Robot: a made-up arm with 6 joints.
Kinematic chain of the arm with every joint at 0, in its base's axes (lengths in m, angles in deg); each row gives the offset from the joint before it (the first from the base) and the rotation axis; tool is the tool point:
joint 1: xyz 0 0 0.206 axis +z
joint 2: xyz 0 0.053 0 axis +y
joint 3: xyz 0 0 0.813 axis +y
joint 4: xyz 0 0 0.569 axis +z
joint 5: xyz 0 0 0 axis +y
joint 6: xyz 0 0 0.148 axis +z
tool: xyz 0 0 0
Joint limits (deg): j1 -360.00..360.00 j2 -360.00..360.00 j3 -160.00..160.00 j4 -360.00..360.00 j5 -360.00..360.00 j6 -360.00..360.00
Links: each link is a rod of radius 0.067 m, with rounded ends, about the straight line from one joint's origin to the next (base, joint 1, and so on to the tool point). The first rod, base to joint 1, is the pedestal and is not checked.
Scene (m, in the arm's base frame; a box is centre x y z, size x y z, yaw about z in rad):
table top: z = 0
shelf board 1: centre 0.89 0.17 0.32 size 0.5 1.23 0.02 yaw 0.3
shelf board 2: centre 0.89 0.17 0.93 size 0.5 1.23 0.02 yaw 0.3
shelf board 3: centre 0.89 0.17 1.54 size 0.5 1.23 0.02 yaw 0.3
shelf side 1: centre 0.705 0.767 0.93 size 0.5 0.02 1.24 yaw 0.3
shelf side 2: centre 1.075 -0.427 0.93 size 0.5 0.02 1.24 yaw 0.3
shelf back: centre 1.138 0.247 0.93 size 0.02 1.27 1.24 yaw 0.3
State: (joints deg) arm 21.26 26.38 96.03 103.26 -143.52 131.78
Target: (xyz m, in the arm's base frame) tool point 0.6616 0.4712 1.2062
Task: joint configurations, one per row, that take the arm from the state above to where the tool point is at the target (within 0.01 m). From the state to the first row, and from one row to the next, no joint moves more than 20 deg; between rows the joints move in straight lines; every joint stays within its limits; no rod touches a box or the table.
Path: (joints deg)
1: 22.72 20.03 114.40 96.24 -150.46 129.77
2: 24.18 13.68 132.77 89.21 -157.41 127.75
3: 25.64 7.34 151.14 82.19 -164.35 125.74
4: 29.11 3.54 132.32 79.69 -160.96 130.85
5: 32.58 -0.26 113.50 77.18 -157.58 135.95
6: 36.05 -4.06 94.69 74.67 -154.19 141.06
7: 39.52 -7.86 75.87 72.17 -150.80 146.17
8: 42.99 -11.66 57.05 69.66 -147.41 151.28
9: 46.46 -15.47 38.23 67.15 -144.03 156.38
10: 49.94 -19.27 19.41 64.65 -140.64 161.49
11: 47.24 -4.54 25.12 71.96 -128.33 151.59
12: 44.55 10.18 30.83 79.28 -116.02 141.68
13: 41.86 24.90 36.53 86.59 -103.71 131.78

